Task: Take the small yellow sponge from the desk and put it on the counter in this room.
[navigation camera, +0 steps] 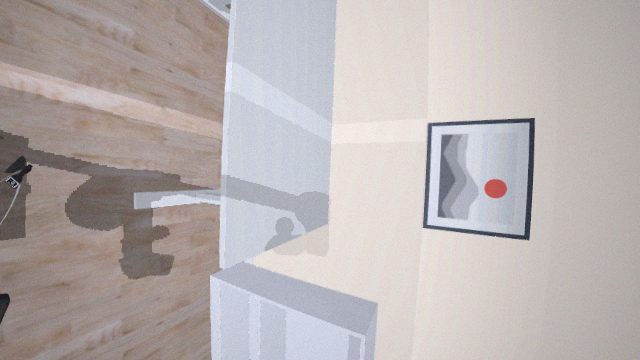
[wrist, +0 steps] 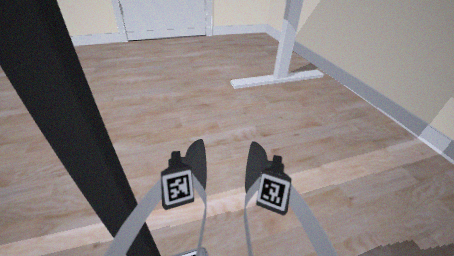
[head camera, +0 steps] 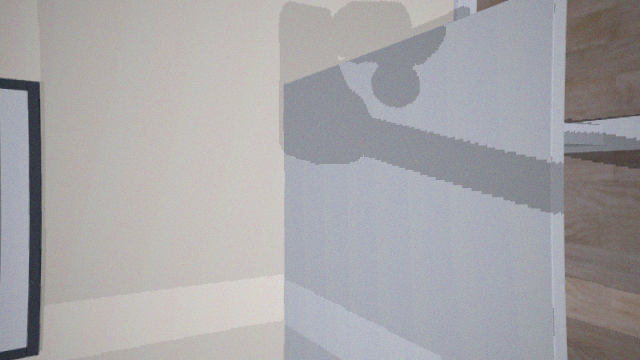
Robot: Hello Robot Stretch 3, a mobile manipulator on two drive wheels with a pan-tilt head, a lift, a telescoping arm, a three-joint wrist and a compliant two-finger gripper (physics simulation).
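The yellow sponge does not show in these views. The white desk (head camera: 425,250) (navigation camera: 280,155) stands against the wall, and part of its bare top shows in the sideways head and navigation views. In the wrist view a white desk leg (wrist: 286,45) stands on the floor ahead, right of centre. My gripper (wrist: 226,157) is open, with floor visible between its fingers. One finger of it shows small at the left edge of the navigation view, over the floor and off the desk's front edge. I cannot make out a counter in these views.
A white shelf unit (navigation camera: 295,285) stands close beside the desk's end. A framed picture (navigation camera: 470,175) (head camera: 34,200) hangs on the wall. A black post (wrist: 75,115) crosses the left of the wrist view, and a white door (wrist: 165,17) is at the far wall.
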